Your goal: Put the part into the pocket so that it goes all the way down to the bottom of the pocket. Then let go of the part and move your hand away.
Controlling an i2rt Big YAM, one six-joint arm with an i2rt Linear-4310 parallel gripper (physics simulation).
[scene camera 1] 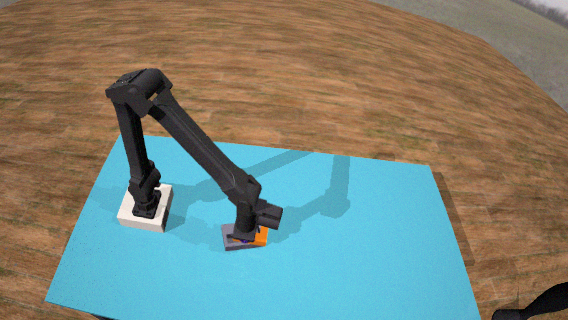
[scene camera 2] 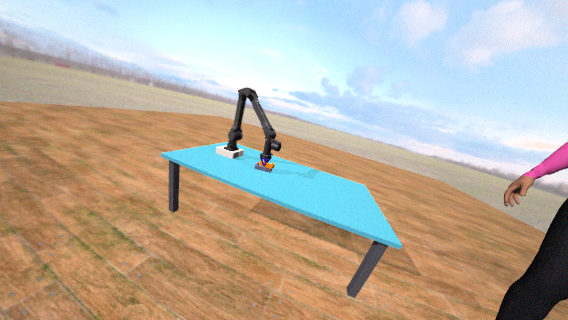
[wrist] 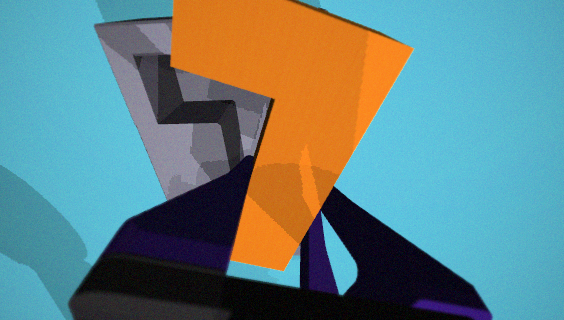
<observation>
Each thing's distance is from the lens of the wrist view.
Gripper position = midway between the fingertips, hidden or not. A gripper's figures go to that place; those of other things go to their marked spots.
gripper [wrist: 279,174]: 0.12 m
orange L-shaped part [wrist: 327,76]: 0.07 m
grey pocket block [wrist: 195,129]: 0.12 m
The marked spots on the grey pocket block and the orange L-shaped part are 0.07 m apart.
</observation>
